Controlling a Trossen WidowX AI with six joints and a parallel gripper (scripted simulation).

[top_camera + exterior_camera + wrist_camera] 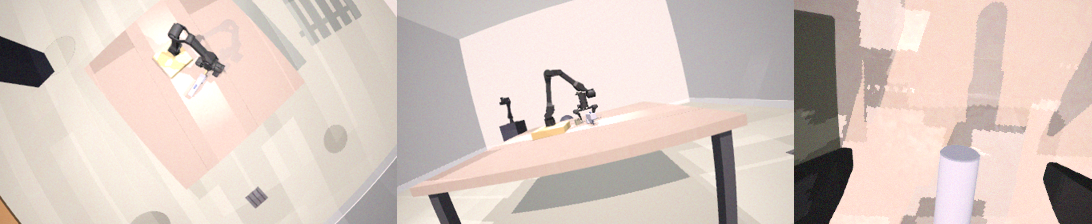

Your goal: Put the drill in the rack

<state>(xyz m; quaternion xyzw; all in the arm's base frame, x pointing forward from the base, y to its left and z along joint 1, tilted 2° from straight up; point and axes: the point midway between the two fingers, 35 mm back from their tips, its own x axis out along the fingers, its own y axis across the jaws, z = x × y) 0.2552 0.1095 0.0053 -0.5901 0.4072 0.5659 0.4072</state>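
Right now my gripper tip is 4 cm to the left of the drill, 3 cm below it and 1 cm short of it. From my gripper tip the other things lie so: dark block (8 cm behind); then dark blue key (16 cm to the right, 5 cm ahead, 4 cm above).
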